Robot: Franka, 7 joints.
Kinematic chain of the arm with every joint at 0, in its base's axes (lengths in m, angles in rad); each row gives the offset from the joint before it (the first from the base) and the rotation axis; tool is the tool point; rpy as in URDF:
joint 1: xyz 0 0 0.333 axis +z
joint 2: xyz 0 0 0 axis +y
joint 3: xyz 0 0 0.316 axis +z
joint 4: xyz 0.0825 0 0 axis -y
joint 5: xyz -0.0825 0 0.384 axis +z
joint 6: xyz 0 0 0 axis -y
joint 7: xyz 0.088 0 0 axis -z
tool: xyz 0 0 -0.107 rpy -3.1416 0 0
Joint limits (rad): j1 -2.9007..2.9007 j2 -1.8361..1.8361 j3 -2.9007..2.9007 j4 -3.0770..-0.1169 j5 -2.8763..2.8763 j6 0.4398..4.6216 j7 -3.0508..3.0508
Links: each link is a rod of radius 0.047 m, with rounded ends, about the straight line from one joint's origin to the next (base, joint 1, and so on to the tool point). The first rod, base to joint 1, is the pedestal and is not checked.
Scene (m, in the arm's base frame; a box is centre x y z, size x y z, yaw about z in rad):
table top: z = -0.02
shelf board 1: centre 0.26 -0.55 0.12 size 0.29 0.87 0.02 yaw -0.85
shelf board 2: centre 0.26 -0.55 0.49 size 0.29 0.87 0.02 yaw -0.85
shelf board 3: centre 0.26 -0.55 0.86 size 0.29 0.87 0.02 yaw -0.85
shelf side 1: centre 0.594 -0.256 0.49 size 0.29 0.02 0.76 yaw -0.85
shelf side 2: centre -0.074 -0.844 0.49 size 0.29 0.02 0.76 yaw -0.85
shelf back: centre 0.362 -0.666 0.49 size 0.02 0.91 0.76 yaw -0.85
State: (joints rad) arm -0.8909 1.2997 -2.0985 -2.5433 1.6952 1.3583 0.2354
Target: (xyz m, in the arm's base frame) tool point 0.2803 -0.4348 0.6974
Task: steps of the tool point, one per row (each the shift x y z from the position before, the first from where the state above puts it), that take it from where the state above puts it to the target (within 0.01 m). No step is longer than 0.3 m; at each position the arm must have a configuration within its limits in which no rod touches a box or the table.
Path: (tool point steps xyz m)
1: 0.1210 -0.1516 0.1215
2: 0.2256 -0.0806 0.0958
3: 0.2772 0.0411 0.0470

